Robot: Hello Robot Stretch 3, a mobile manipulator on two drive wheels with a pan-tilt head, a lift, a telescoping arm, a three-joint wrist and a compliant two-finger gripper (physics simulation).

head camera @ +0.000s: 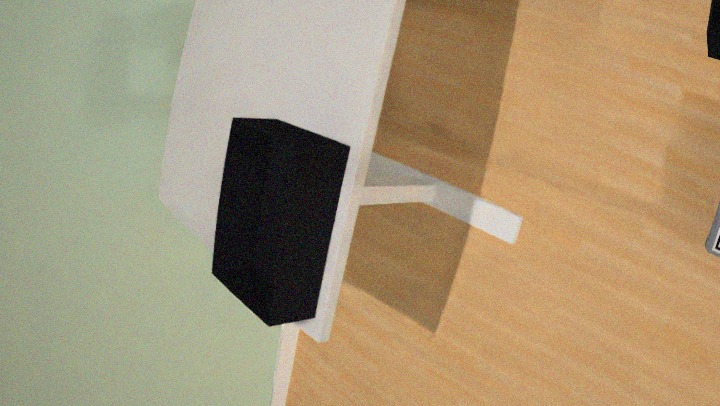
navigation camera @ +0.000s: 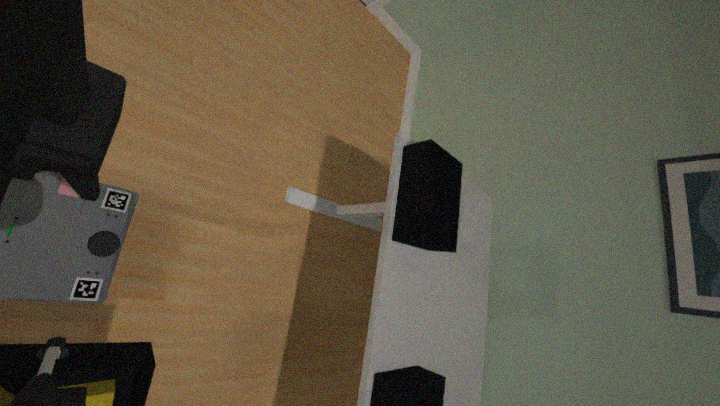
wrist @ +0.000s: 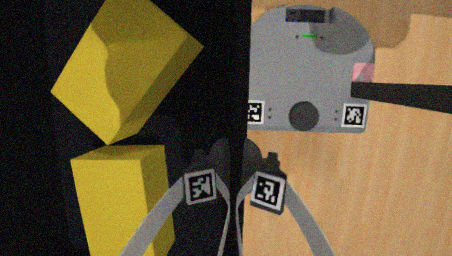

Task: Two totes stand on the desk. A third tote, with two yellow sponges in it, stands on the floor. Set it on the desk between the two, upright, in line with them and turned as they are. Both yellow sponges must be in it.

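The third tote (navigation camera: 137,364) (wrist: 210,65) is black and is held up above the floor, at the lower left of the navigation view. My gripper (navigation camera: 52,349) (wrist: 234,156) is shut on its side wall. Two yellow sponges, one turned at an angle (wrist: 135,60) and one below it (wrist: 107,200), lie inside; part of the yellow shows in the navigation view. A black tote (head camera: 282,221) (navigation camera: 428,201) stands near one end of the white desk (head camera: 302,60) (navigation camera: 428,312). The second desk tote (navigation camera: 408,390) is cut off by the navigation view's bottom edge, with bare desk top between the two.
My grey base (navigation camera: 50,252) (wrist: 305,75) stands on the wood floor, apart from the desk. A desk foot (head camera: 496,221) (navigation camera: 301,197) sticks out on the floor. A green wall is behind the desk, with a framed picture (navigation camera: 678,237). A black shape cuts the head view's upper right edge.
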